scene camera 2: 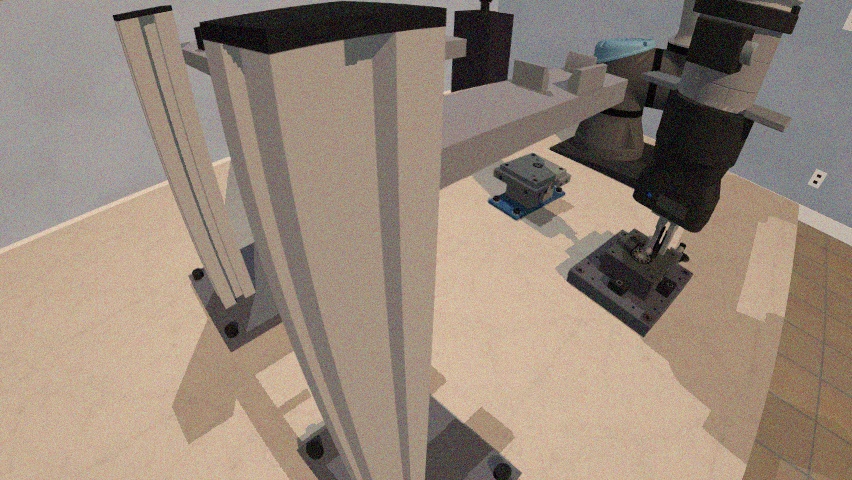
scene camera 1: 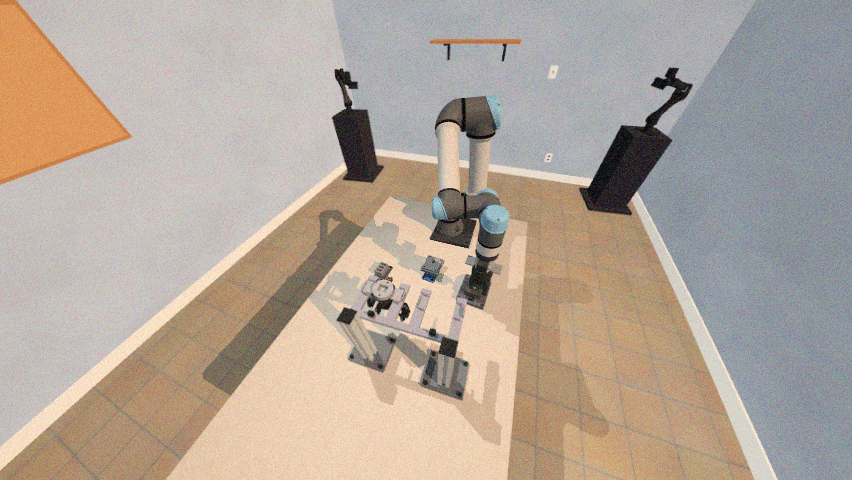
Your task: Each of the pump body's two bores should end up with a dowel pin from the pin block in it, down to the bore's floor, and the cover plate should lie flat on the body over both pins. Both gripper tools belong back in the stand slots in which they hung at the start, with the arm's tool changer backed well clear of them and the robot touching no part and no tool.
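Frame: origin at the arm's base, x left, y ahead, z down, level; centimetres.
Where they show: arm's base at its link origin: [scene camera 2: 608,146] [scene camera 1: 450,228].
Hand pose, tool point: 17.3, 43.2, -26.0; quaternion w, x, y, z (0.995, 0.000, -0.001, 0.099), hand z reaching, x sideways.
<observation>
Things, the pixels of their top centre, and the offset from my tool point, as dx, dy, dz. "*": a spot on its surface instead.
- dark pump body at a spot on its surface: [scene camera 2: 642,279] [scene camera 1: 477,295] * +0.5, -0.7, +22.8
- dowel pin at a spot on its surface: [scene camera 2: 659,239] * +0.3, -2.2, +18.0
- grey cover plate at its top centre: [scene camera 2: 534,166] [scene camera 1: 432,263] -21.0, -12.8, +21.5
- pin block at its top centre: [scene camera 1: 384,268] -42.5, -6.2, +22.6
- gripper tool at its top centre: [scene camera 1: 383,287] -29.5, +18.4, -2.7
The dark pump body [scene camera 1: 472,293] [scene camera 2: 642,279] sits on its dark base plate at the right of the mat. My gripper [scene camera 1: 475,287] [scene camera 2: 655,251] points down at its top, fingers shut on a dowel pin [scene camera 2: 660,239], low over a bore. The pin's lower end, its depth and the bores are too small or hidden to tell. The grey cover plate [scene camera 1: 434,262] [scene camera 2: 530,169] lies on a holder with a blue base, apart from the body. The pin block [scene camera 1: 383,269] is at the left. The other gripper tool [scene camera 1: 381,292] hangs in the stand's left part.
The tool stand [scene camera 1: 411,328] [scene camera 2: 500,122] has two pale posts, one [scene camera 2: 327,178] large in the foreground of scene camera 2, on dark foot plates [scene camera 1: 445,374] [scene camera 2: 250,319]. Its rail and arms reach close to the body. The arm's base [scene camera 1: 453,233] is behind the cover plate.
</observation>
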